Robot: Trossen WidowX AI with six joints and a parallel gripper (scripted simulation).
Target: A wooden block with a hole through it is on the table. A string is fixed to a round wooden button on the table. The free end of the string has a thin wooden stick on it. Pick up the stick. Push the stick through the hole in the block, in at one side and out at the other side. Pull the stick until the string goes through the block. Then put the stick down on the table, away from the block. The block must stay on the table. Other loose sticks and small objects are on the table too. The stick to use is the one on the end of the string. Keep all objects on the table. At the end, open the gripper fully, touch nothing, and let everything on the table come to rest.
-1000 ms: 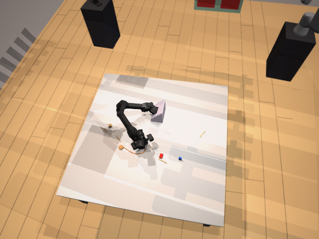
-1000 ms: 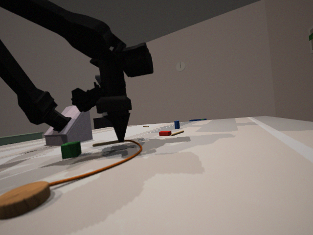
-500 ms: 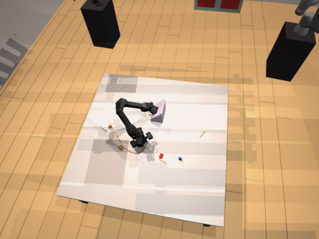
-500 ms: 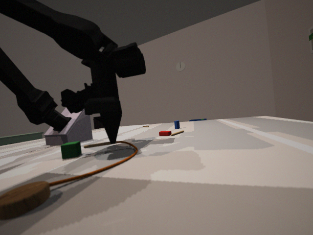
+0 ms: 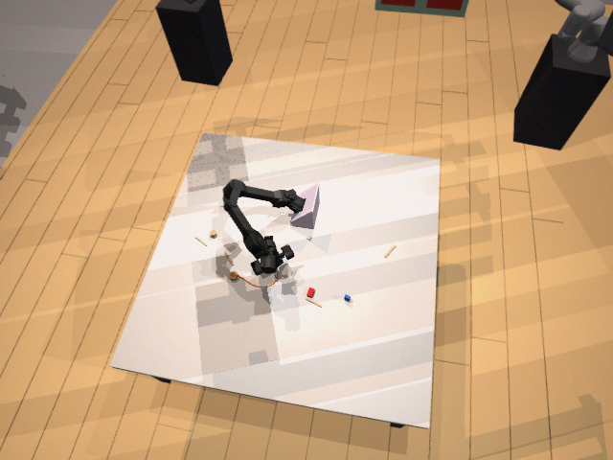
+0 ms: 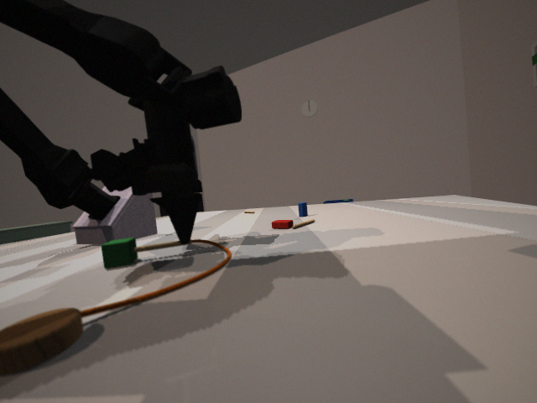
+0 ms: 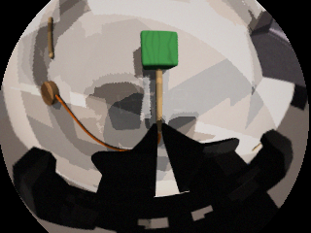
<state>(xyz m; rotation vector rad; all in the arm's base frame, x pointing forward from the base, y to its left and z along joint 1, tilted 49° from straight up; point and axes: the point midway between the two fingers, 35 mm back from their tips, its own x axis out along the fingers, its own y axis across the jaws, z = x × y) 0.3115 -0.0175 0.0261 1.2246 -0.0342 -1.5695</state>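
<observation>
My gripper tip is 60 mm past the green block and 60 mm to the left of it. Round my gripper tip: blue block: 50 mm ahead, 340 mm to the left; then round wooden button: 80 mm ahead, 170 mm to the right, 10 mm below; then red block: 70 mm ahead, 190 mm to the left, 10 mm below.
</observation>
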